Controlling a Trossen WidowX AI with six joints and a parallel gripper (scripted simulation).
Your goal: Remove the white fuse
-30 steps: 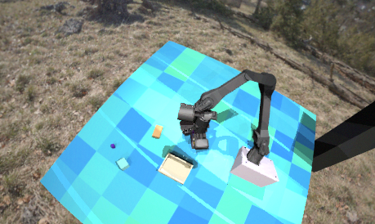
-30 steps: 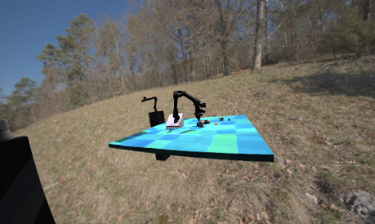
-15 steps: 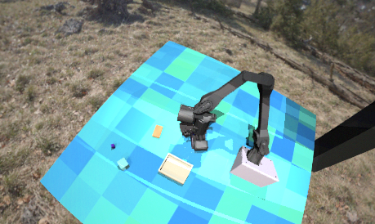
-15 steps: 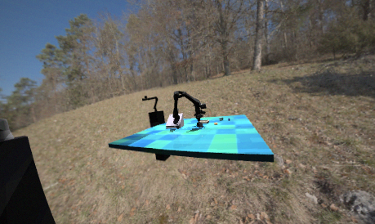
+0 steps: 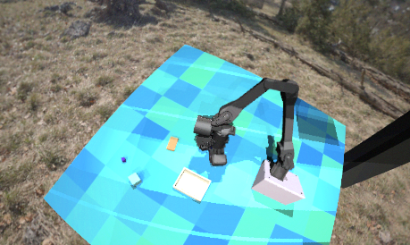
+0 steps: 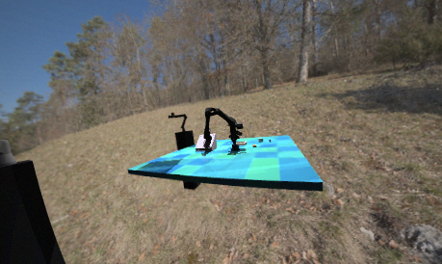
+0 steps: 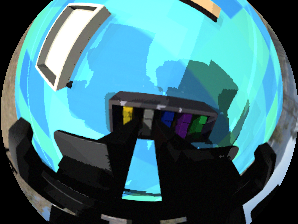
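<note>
My gripper tip is now 1 cm short of the cream tray, 18 cm to the right of it and 3 cm above it. The rest, counted from my gripper tip: light cyan cube: 23 cm ahead, 30 cm to the left, 2 cm below; purple piece: 33 cm ahead, 25 cm to the left, 2 cm below.
</note>
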